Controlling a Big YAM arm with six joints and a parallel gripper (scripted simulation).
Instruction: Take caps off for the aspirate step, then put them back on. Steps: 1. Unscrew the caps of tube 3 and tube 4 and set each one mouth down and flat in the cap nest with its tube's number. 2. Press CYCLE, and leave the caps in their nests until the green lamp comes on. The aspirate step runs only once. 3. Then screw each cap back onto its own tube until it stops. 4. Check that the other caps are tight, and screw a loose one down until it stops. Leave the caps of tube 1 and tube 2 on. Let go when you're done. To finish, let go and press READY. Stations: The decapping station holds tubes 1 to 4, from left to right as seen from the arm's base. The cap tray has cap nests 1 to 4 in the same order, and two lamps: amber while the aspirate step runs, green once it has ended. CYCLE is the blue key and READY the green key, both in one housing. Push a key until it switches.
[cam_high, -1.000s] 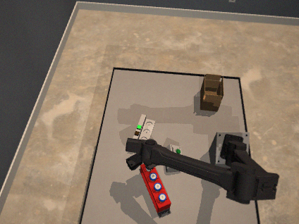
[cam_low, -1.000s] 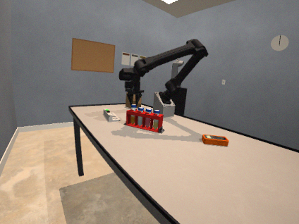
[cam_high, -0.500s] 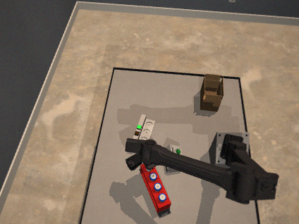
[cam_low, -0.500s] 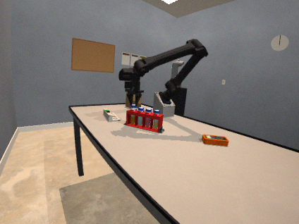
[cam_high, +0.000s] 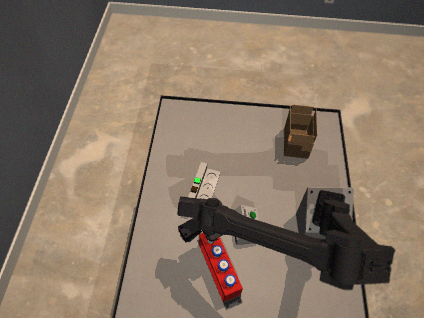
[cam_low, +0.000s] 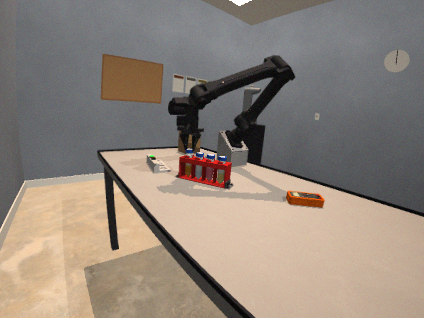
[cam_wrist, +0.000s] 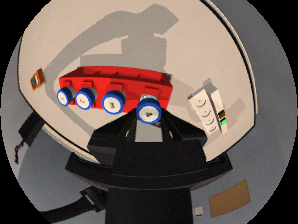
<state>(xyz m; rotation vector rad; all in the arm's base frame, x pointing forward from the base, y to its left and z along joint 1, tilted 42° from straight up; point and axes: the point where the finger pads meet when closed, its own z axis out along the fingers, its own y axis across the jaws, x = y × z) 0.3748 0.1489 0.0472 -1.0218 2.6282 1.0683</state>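
Now: hand 10 mm above the blue tube cap. Round my hand: green key 140 mm behind, 130 mm to the right, 70 mm below; key housing 120 mm behind, 100 mm to the right, 80 mm below; blue key 150 mm behind, 80 mm to the right, 70 mm below.
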